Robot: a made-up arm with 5 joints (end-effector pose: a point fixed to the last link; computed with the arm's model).
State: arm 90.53 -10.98 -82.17 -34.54 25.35
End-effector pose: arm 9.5 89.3 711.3 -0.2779 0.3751 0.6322 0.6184
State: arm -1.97 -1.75 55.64 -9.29 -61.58
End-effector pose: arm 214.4 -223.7 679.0 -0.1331 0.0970 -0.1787 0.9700
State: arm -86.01 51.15 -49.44 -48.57 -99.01
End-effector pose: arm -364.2 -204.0 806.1 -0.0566 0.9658 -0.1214 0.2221
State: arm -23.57 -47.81 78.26 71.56 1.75
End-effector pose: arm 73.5 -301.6 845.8 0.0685 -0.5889 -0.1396 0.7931
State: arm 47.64 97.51 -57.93 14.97 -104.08
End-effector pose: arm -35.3 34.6 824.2 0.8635 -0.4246 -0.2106 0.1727
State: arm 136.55 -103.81 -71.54 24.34 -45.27
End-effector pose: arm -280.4 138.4 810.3 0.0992 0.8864 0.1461 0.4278
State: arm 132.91 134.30 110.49 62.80 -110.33
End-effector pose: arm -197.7 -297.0 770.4 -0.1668 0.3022 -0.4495 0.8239
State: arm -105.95 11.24 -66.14 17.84 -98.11
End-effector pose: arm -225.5 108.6 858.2 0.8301 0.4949 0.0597 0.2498
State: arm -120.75 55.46 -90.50 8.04 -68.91
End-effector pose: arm -293.4 118.8 921.4 0.6883 0.6962 0.0280 0.2021
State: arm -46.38 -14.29 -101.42 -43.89 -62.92
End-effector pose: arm -411.2 -79.6 879.6 0.2955 0.9094 0.1076 0.2722
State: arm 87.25 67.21 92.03 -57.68 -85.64
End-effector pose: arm -180.3 502.6 831.1 0.0085 -0.1469 0.6218 0.7692
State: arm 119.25 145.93 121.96 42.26 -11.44
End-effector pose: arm -176.3 -291.5 987.7 -0.5154 -0.4660 -0.2776 0.6634
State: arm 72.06 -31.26 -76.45 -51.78 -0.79
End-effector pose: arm 43.9 -65.3 708.8 -0.3587 0.4787 0.4436 0.6674
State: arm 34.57 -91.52 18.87 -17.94 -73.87
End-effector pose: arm -189.3 -225.5 606.0 0.0964 0.4997 -0.5252 0.6820
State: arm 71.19 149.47 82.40 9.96 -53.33
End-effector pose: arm -564.3 -101.1 785.0 -0.2143 0.0245 -0.9222 0.3210
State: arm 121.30 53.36 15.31 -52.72 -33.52
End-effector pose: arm -357.3 452.9 725.0 -0.1780 -0.3801 0.8676 0.2667
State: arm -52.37 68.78 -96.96 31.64 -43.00
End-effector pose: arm -250.0 75.3 939.3 0.2847 0.9264 -0.0037 0.2465
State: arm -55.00 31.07 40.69 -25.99 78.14
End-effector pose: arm 6.5 -282.0 858.8 -0.2844 -0.7828 -0.0435 0.5517
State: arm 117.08 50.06 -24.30 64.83 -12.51
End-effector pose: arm -359.0 -15.3 732.5 -0.2343 0.6562 0.7029 0.1432
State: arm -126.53 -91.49 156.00 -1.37 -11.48
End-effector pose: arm -338.8 281.9 1126.8 0.8024 -0.4840 0.3226 0.1340
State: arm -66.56 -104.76 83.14 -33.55 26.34
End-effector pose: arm -539.9 181.0 959.1 0.7848 -0.2324 0.5710 0.0638
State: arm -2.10 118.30 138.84 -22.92 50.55
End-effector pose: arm -67.7 224.1 1037.6 -0.6904 0.7216 0.0248 0.0451
